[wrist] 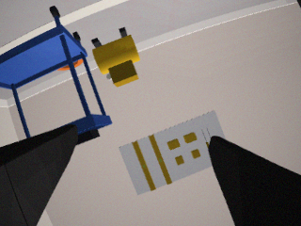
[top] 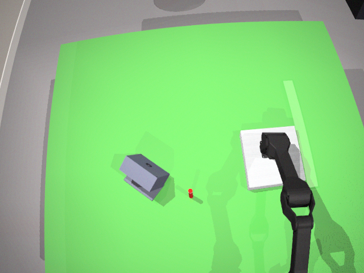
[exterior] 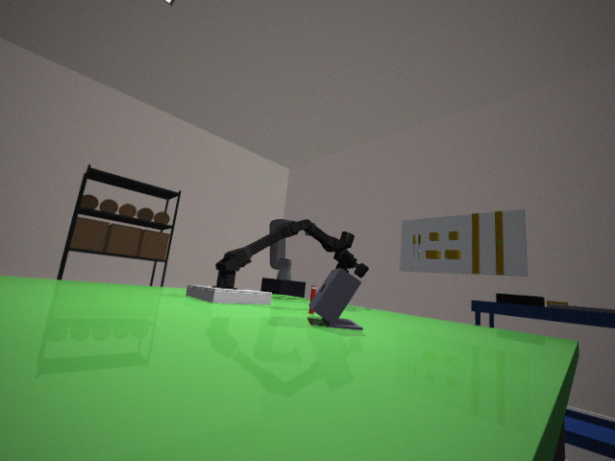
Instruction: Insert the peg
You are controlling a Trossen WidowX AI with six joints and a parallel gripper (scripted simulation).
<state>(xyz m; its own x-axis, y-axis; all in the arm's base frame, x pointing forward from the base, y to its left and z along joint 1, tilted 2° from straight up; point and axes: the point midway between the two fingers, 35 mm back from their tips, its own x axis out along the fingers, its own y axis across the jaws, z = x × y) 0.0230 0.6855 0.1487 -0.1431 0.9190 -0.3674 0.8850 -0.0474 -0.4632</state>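
The round red peg is 28 cm ahead of my gripper tip, 58 cm to the right of it and 11 cm below it. The rest, counted from my gripper tip: grey sloped panel 42 cm ahead, 67 cm to the right, 10 cm below.
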